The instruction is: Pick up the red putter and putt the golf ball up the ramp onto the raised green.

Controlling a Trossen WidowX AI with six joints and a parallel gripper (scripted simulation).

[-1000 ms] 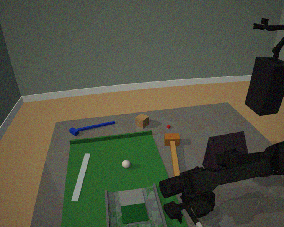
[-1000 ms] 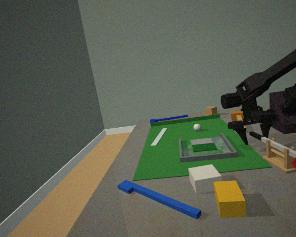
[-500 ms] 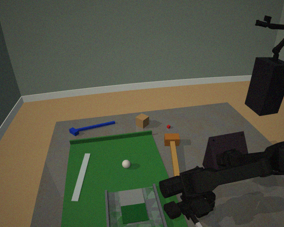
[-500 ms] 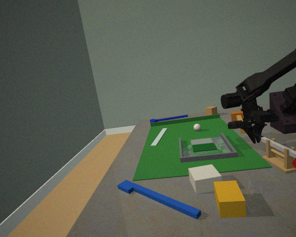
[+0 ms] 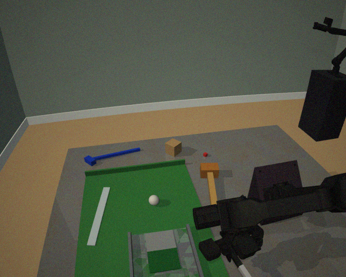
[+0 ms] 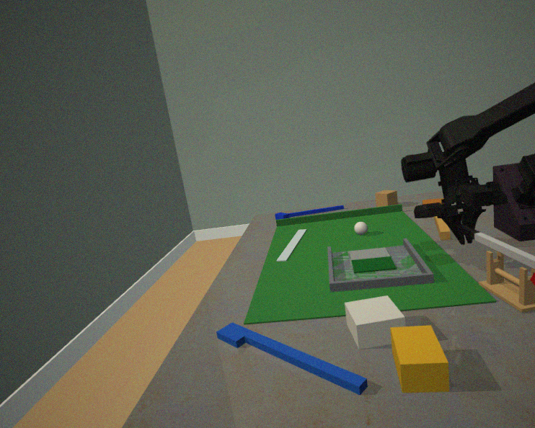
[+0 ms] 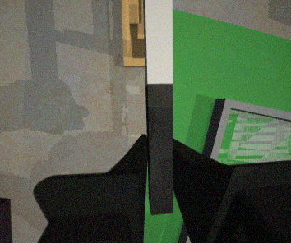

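Now: gripper tip 2 cm past the red putter, 11 cm to the right of it and 2 cm below it. Round my gripper tip: green mat (25 cm ahead, 22 cm to the right, 6 cm below); then white golf ball (19 cm ahead, 34 cm to the right, 4 cm below); then wooden stand (3 cm behind, 13 cm to the left, 3 cm below).
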